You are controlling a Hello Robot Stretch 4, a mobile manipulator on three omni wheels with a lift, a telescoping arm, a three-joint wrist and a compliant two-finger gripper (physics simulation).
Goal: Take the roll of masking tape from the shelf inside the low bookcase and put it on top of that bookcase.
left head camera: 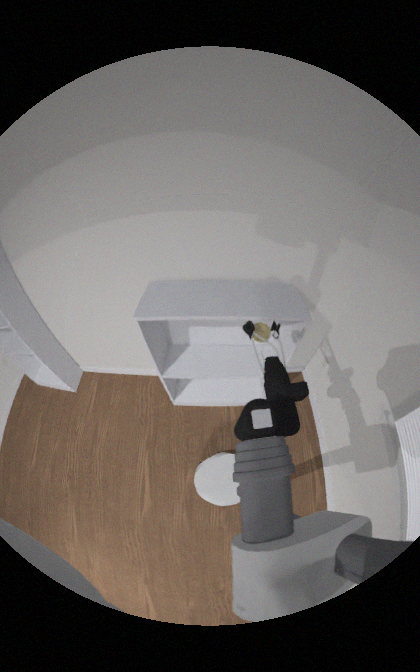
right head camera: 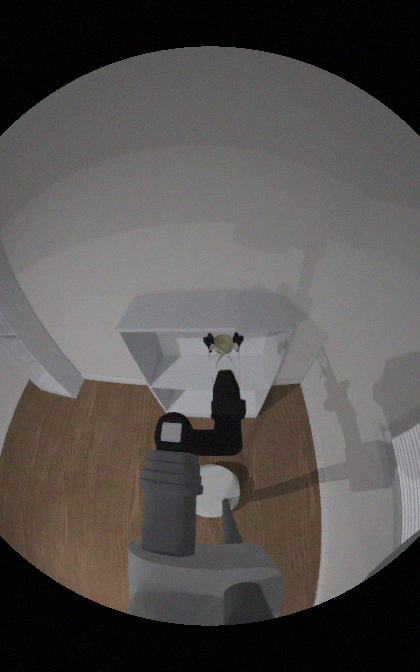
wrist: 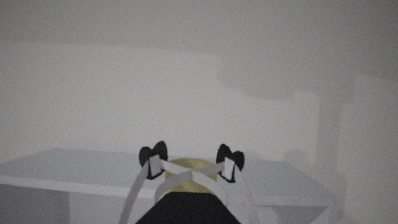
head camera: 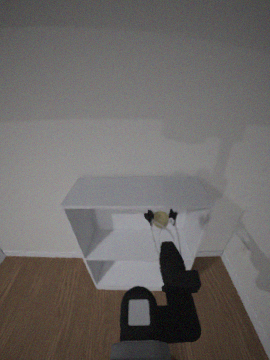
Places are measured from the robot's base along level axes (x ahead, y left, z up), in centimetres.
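Pixels of known places: gripper, fingertip midpoint: (wrist: 192,154) (head camera: 159,210).
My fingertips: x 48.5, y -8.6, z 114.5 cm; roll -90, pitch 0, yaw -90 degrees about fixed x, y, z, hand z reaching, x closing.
Note:
Behind a point stands the place of what it marks.
The yellowish roll of masking tape (head camera: 160,219) @(y -8.2, x 44.3, z 114.0 cm) (left head camera: 261,332) (right head camera: 223,344) (wrist: 192,162) @(y -8.7, x 47.6, z 113.8 cm) is between the two black fingertips. My gripper (head camera: 161,217) @(y -8.6, x 48.5, z 114.5 cm) (left head camera: 262,330) (right head camera: 223,341) (wrist: 192,154) @(y -8.6, x 48.5, z 114.5 cm) is shut on it and holds it in the air in front of the low white bookcase (head camera: 135,191) @(y 0.5, x 76.1, z 103.2 cm) (left head camera: 220,300) (right head camera: 200,311) (wrist: 85,167) @(y 18.5, x 74.8, z 103.2 cm). In the wrist view the bookcase's top board shows behind the fingers, and the finger strips and black gripper body hide part of the roll. In the head views the roll overlaps the bookcase's opening just below the top's front edge.
The wall stands close behind the bookcase and another wall is at the right. A tall white shelf unit (left head camera: 55,345) (right head camera: 52,355) stands at the left. The round white robot base (left head camera: 217,480) (right head camera: 217,487) is on the wooden floor (left head camera: 100,450) below the arm.

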